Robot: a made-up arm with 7 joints. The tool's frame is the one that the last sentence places. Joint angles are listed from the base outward.
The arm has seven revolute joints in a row. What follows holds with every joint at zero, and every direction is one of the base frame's.
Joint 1 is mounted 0.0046 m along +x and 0.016 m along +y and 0.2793 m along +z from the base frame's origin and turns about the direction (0, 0.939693, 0.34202).
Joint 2 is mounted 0.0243 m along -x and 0.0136 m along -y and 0.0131 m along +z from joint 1 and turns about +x.
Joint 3 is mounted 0.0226 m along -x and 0.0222 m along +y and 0.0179 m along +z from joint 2 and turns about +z.
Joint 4 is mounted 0.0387 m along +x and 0.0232 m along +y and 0.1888 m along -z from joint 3 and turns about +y.
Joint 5 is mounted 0.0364 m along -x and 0.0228 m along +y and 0.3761 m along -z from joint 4 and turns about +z.
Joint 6 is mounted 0.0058 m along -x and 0.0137 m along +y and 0.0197 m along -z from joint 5 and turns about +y.
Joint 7 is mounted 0.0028 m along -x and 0.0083 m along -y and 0.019 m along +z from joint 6 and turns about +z.
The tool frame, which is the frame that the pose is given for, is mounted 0.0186 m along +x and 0.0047 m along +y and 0.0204 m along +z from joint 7; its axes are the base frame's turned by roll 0.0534, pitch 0.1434 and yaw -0.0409 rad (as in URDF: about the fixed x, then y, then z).
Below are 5 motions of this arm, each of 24 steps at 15 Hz.
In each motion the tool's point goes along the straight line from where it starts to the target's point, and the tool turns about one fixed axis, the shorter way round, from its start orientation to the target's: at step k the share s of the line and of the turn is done. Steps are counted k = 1, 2, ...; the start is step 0. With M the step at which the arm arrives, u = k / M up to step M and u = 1 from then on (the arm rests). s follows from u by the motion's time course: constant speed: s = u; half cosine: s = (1 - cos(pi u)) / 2; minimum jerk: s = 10 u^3 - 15 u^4 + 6 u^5.
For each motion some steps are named. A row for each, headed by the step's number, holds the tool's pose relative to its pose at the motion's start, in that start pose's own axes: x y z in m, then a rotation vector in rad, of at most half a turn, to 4 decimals.
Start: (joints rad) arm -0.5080 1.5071 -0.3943 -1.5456 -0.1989 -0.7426 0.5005
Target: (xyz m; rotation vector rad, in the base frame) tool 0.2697 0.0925 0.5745 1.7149 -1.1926 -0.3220
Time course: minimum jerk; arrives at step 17
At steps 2, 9, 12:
2: 0.0023 0.0020 0.0004 0.0115 0.0166 -0.0035
9: 0.0955 0.0825 0.0181 0.4727 0.6791 -0.1447
12: 0.1453 0.1255 0.0275 0.7193 1.0335 -0.2201

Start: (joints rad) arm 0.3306 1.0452 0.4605 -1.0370 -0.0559 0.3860 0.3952
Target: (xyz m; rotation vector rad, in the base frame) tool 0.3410 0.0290 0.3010 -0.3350 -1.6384 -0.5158
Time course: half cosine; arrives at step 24
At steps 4, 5, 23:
4: 0.0107 -0.0138 0.0255 -0.0977 -0.0806 0.0201
5: 0.0165 -0.0214 0.0394 -0.1507 -0.1244 0.0310
23: 0.1594 -0.2058 0.3795 -1.4520 -1.1984 0.2985

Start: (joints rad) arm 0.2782 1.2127 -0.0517 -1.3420 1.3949 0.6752 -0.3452
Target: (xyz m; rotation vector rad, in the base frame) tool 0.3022 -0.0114 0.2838 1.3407 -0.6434 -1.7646
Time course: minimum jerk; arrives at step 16
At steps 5, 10, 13, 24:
5: 0.0066 -0.0583 0.0277 0.1584 -0.1009 -0.3344
10: 0.0265 -0.2348 0.1114 0.6380 -0.4063 -1.3464
13: 0.0348 -0.3081 0.1462 0.8373 -0.5333 -1.7670
24: 0.0366 -0.3239 0.1537 0.8802 -0.5606 -1.8576

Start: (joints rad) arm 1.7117 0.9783 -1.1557 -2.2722 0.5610 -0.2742 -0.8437
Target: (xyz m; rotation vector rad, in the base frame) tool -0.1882 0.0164 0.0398 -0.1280 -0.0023 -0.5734
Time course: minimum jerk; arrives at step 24
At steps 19, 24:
19: -0.1041 0.1456 0.0774 0.3511 0.4216 -0.2134
24: -0.1113 0.1556 0.0827 0.3753 0.4507 -0.2282

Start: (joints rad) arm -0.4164 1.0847 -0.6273 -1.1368 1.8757 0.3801 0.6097
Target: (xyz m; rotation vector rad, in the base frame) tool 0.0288 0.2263 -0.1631 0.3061 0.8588 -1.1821
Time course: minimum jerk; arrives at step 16
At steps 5, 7, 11, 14, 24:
5: -0.0390 0.0728 0.0097 0.1948 0.3062 -0.3256
7: -0.0832 0.1554 0.0208 0.4156 0.6534 -0.6947
11: -0.1776 0.3317 0.0444 0.8875 1.3951 -1.4833
14: -0.2131 0.3981 0.0532 1.0650 1.6740 -1.7799
24: -0.2165 0.4046 0.0541 1.0823 1.7013 -1.8089

